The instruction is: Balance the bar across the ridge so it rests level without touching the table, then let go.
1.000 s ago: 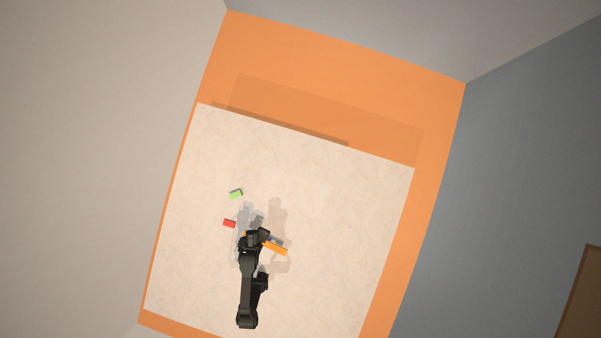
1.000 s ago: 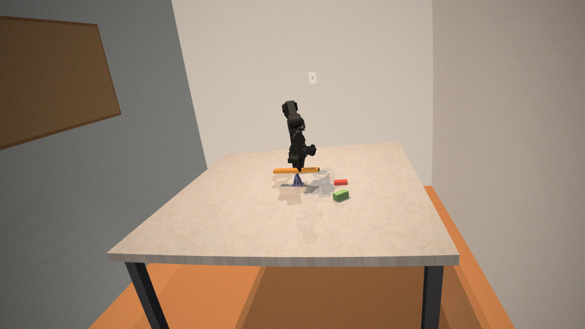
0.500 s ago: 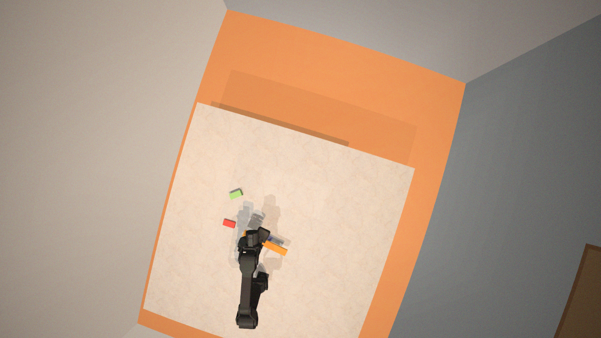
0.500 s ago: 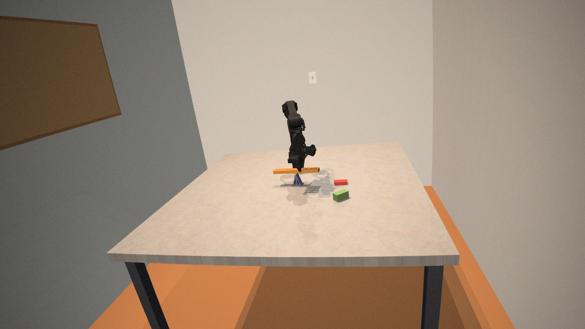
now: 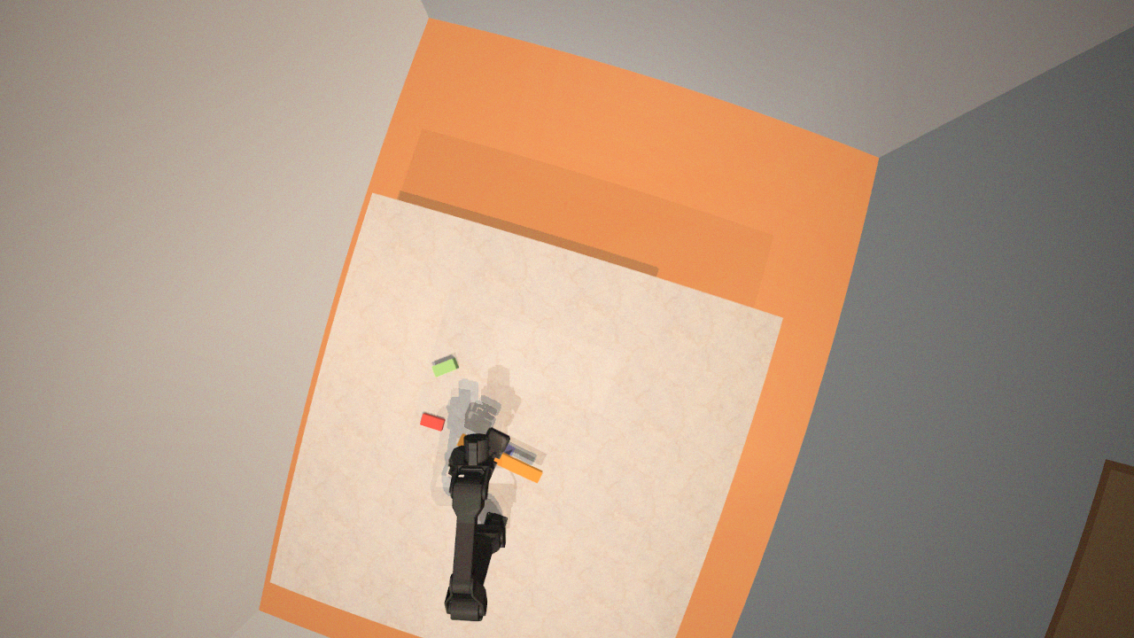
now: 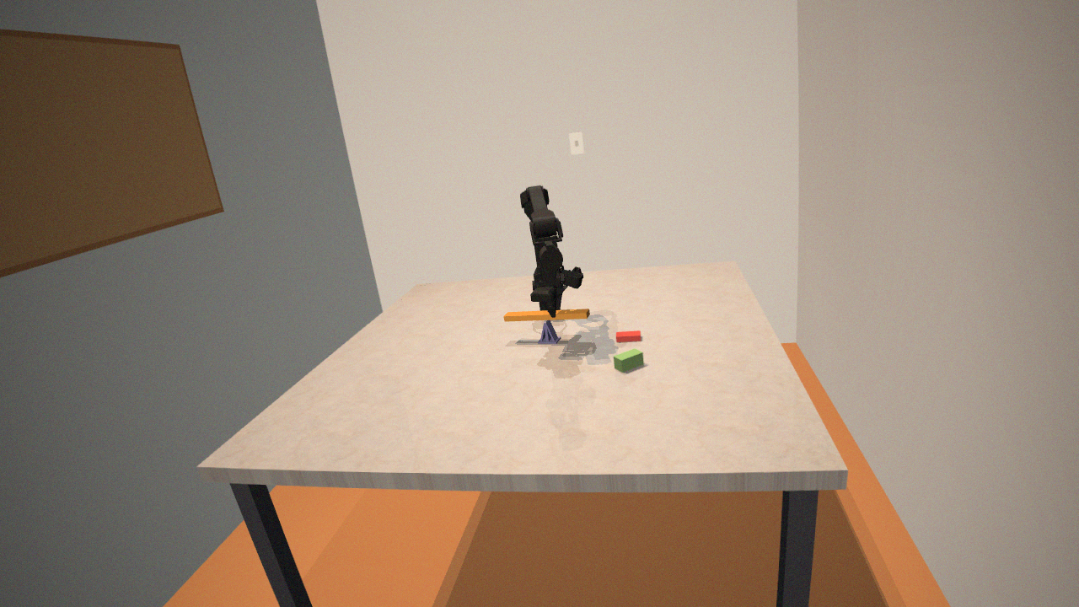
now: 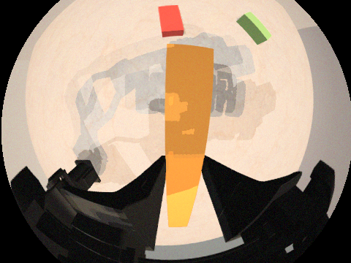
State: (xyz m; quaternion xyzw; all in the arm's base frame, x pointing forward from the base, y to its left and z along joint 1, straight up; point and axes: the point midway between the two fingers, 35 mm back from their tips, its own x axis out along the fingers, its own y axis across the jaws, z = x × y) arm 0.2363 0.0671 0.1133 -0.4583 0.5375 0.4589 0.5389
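My gripper tip is 30 mm to the left of the long orange bar. From my gripper tip the other things lie so: green block: 180 mm ahead, 200 mm to the left, 60 mm below; red block: 10 mm ahead, 200 mm to the left, 70 mm below.
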